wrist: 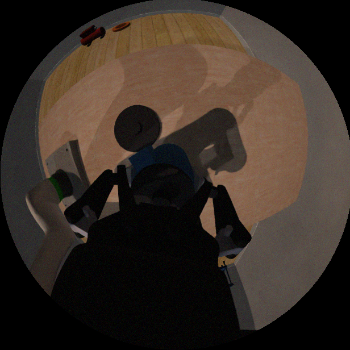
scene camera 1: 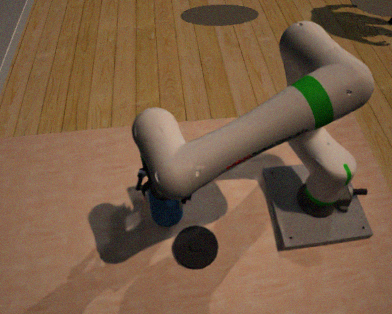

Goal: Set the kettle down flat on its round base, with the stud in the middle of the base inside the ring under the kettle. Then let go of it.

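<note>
The blue kettle (scene camera 1: 166,212) (wrist: 176,153) is upright beside the base, its dark top showing in the wrist view. My gripper (scene camera 1: 164,195) (wrist: 166,169) is shut on the kettle, with one finger on each side of its body. The round dark base (scene camera 1: 195,257) (wrist: 126,131) lies flat on the table, in front and to the right of the kettle in the scene view. Its small middle stud (wrist: 139,127) shows in the wrist view. The ring under the kettle is hidden. Whether the kettle touches the table is hard to tell.
The wooden table (scene camera 1: 50,200) (wrist: 270,150) carries the arm's grey mounting plate (scene camera 1: 325,237) (wrist: 76,155) on the right in the scene view. Shadows of the arm fall around the kettle. A red object (wrist: 93,35) lies on the floor beyond the table.
</note>
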